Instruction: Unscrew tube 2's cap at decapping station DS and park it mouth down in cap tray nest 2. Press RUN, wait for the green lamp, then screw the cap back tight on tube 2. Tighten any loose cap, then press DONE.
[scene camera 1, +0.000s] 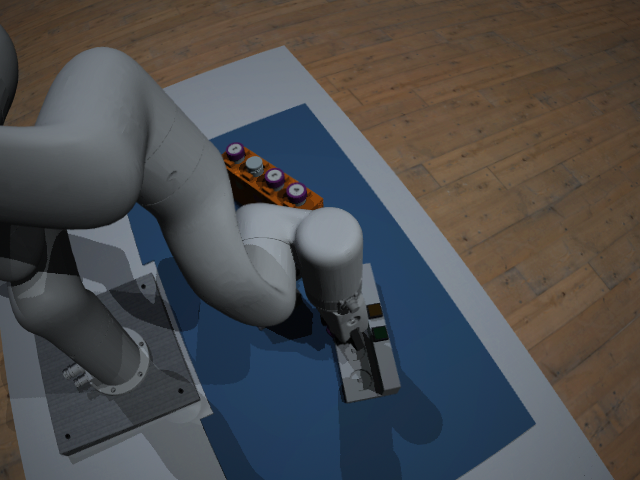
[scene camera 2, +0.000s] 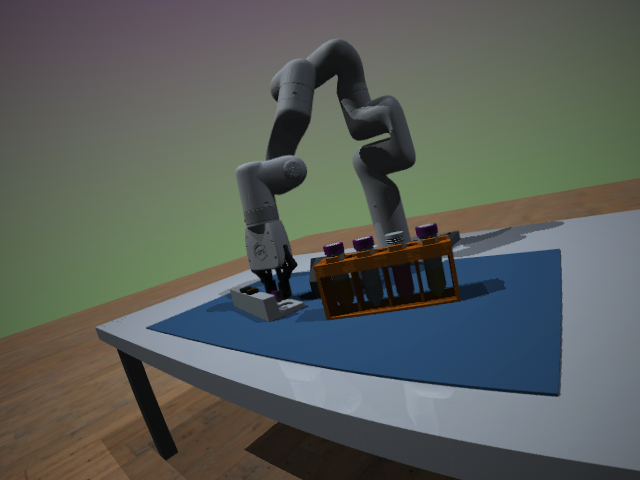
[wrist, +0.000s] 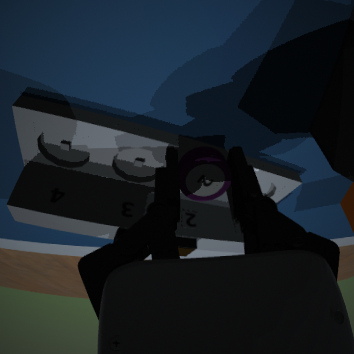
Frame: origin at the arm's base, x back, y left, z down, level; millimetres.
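Seen in the pictures: gripper, fingertip midpoint: (scene camera 2: 280, 298) (wrist: 201, 161); arm's base, link origin: (scene camera 1: 117, 361).
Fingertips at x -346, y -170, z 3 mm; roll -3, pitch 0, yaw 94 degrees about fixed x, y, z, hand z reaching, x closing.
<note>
Offsets run from my fingertips to a thing's middle. "spot": to the spot under its first point. Level surfaces: height alone.
My gripper (wrist: 201, 161) (scene camera 2: 277, 288) is shut on the purple cap {dy +0, dx +0, dz -11 mm} (wrist: 205, 180) marked 2. It holds the cap with the numbered top facing up, low over the grey cap tray {dy -27, dx -23, dz -16 mm} (wrist: 42, 121) (scene camera 1: 358, 388) (scene camera 2: 263, 305), at the nest labelled 2. I cannot tell whether the cap touches the nest. Nests 3 {dy -44, dx +0, dz +5 mm} (wrist: 135, 166) and 4 {spot: dy -96, dx +16, dz +5 mm} (wrist: 63, 152) are empty. Tube 2 {dy +306, dx -47, dz -51 mm} (scene camera 1: 254, 164) (scene camera 2: 394, 236) stands in the orange rack {dy +280, dx -53, dz -40 mm} (scene camera 1: 310, 202) (scene camera 2: 385, 259) with its grey threaded top bare. Three other tubes there carry purple caps {dy +255, dx -59, dz -103 mm} (scene camera 1: 274, 176).
A grey panel {spot: dy -109, dx -12, dz -34 mm} (scene camera 1: 387, 369) beside the tray bears an amber button {spot: dy -22, dx -56, dz -42 mm} (scene camera 1: 374, 310) and a green button {spot: dy -56, dx -39, dz -42 mm} (scene camera 1: 379, 332). A blue mat {dz +11 mm} (scene camera 1: 461, 381) covers the grey table. The arm base plate (scene camera 1: 151, 371) is at the left. A dark block {spot: dy +92, dx +18, dz -33 mm} (scene camera 2: 314, 278) stands behind the rack.
</note>
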